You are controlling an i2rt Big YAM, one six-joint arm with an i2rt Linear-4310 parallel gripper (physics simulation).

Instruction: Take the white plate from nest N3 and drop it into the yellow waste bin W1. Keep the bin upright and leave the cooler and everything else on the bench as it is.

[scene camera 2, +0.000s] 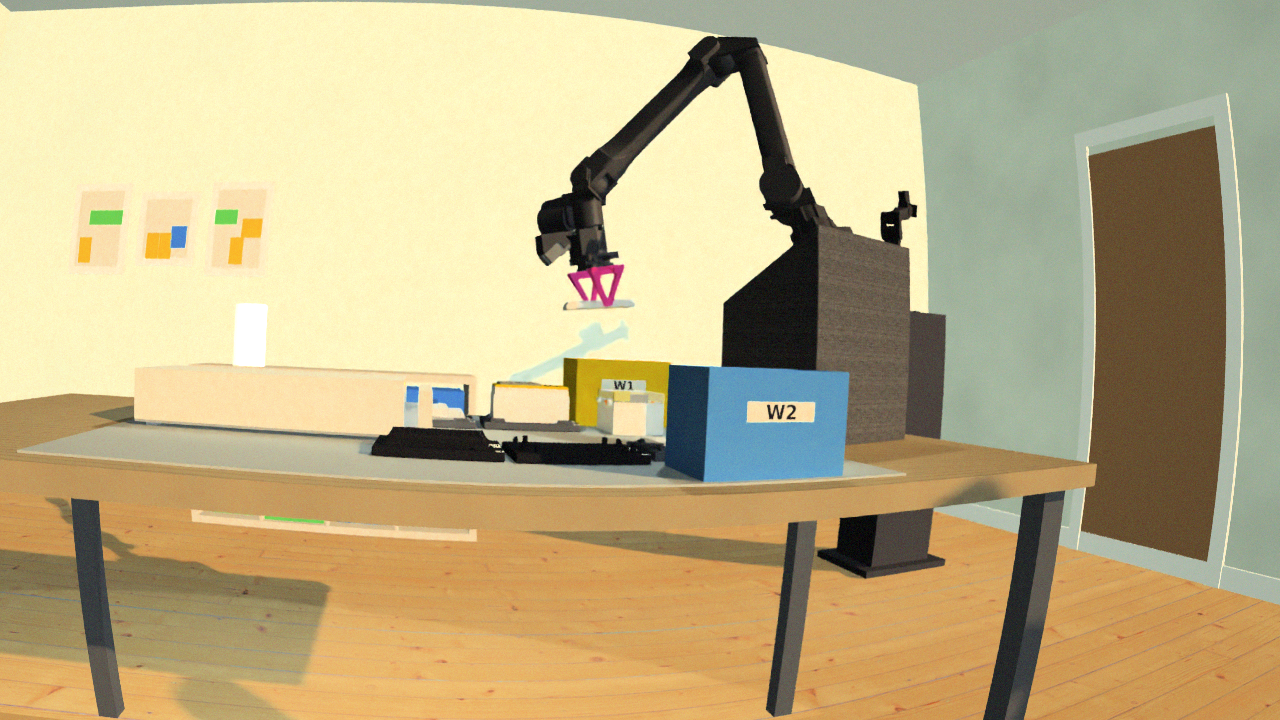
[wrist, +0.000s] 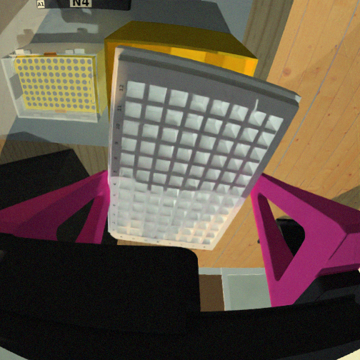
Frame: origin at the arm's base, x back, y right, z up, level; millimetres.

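Seen in the pictures: gripper, between the fingertips: (scene camera 2: 599,307); arm's base, origin of its link: (scene camera 2: 822,253).
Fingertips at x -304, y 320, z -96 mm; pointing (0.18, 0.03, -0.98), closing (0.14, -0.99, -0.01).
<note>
Pixels of each thing's top centre, then the offset from my fingertips to it. "spot": a spot on its surface instead.
- white plate, a spot on its surface: (scene camera 2: 581,305) spot: dz -1, dx -43, dy -39 mm
- yellow waste bin W1, centre of its top: (scene camera 2: 615,360) dz -99, dx +34, dy -5 mm
- blue bin W2, centre of its top: (scene camera 2: 759,368) dz -99, dx +41, dy -645 mm
- clear box with a yellow perforated rack, centre of its top: (scene camera 2: 631,391) dz -149, dx +24, dy -161 mm
- long cream housing, centre of its top: (scene camera 2: 274,372) dz -135, dx -584, dy -323 mm
- white box, centre of its top: (scene camera 2: 528,382) dz -142, dx -148, dy -131 mm
The white plate (scene camera 2: 581,305) (wrist: 185,145), a flat piece with rows of square wells, is held between the magenta fingers of my gripper (scene camera 2: 597,302) (wrist: 180,178). The gripper is shut on its two long sides. In the scene view the plate hangs roughly level, well above the bench and above the height of the yellow waste bin W1 (scene camera 2: 581,380) (wrist: 185,37). The bin stands upright on the bench. In the wrist view the plate covers much of the bin, so its inside is mostly hidden. Nest N3 cannot be told apart in these views.
A blue bin W2 (scene camera 2: 716,438) stands at the front right. A clear box with a yellow perforated rack (scene camera 2: 626,413) (wrist: 55,84) is beside W1. Black nests (scene camera 2: 438,444) (scene camera 2: 577,451), a long cream housing (scene camera 2: 268,398) and a white box (scene camera 2: 529,402) stand on the bench. The arm's dark pedestal (scene camera 2: 859,340) is behind W2.
</note>
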